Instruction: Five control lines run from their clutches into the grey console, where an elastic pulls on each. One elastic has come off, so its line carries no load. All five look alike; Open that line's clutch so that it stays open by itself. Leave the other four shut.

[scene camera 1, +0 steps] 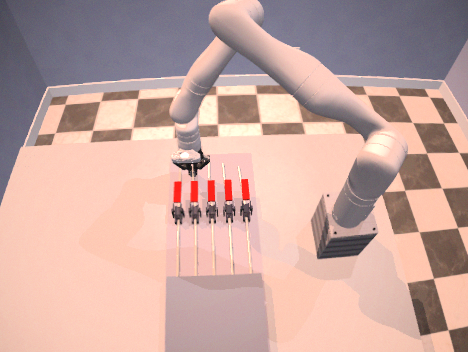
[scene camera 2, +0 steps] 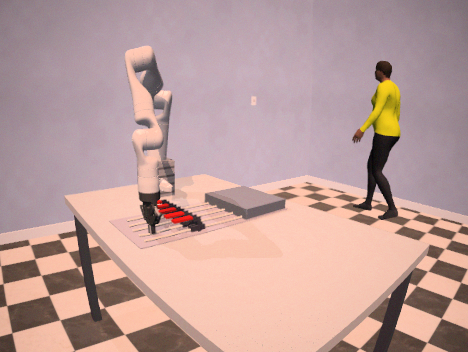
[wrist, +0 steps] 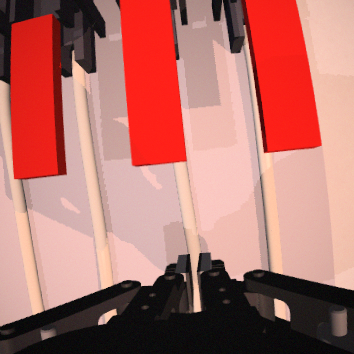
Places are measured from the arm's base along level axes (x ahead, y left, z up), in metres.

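Where they show: gripper, fingertip midpoint: [scene camera 1: 193,174] [scene camera 2: 152,234] [wrist: 196,268]; arm's base at its link origin: [scene camera 1: 347,213].
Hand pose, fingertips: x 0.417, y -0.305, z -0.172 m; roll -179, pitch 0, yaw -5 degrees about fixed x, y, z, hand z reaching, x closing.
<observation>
Each offset is from my fingertips to the centre of the thing. "spot": to the spot under its first point. Level surfaces: height alone.
Five red clutch levers lie side by side over dark clutches, all at a similar low angle. The second lever from the left in scene camera 1 [scene camera 1: 194,191] is the middle one in the wrist view [wrist: 154,90]. Pale control lines run from the clutches to the grey console @(dx -0.018, dy +0.500, dz +0.020 m) [scene camera 1: 215,315] [scene camera 2: 245,201]. My gripper [scene camera 1: 193,173] [scene camera 2: 152,231] [wrist: 196,268] points down behind that lever, away from the console. Its fingertips are closed around the second clutch's line @(spot: dx +0.003, dy +0.045, dz +0.006 m) [wrist: 186,195], close to the pad. The line bends slightly toward them. The fingers hide part of it.
The clutches stand on a pinkish pad @(spot: dx +0.073, dy +0.278, dz +0.006 m) [scene camera 1: 172,250] on the table @(dz -0.004 m) [scene camera 1: 90,300]. The neighbouring leftmost lever @(dx +0.057, dy +0.111, dz +0.026 m) [scene camera 1: 177,192] [wrist: 285,85] and third lever @(dx -0.053, dy +0.121, dz +0.026 m) [scene camera 1: 211,191] [wrist: 34,100] flank it. The arm's base [scene camera 1: 345,235] stands to the right. A person in yellow [scene camera 2: 387,110] stands beyond the table.
</observation>
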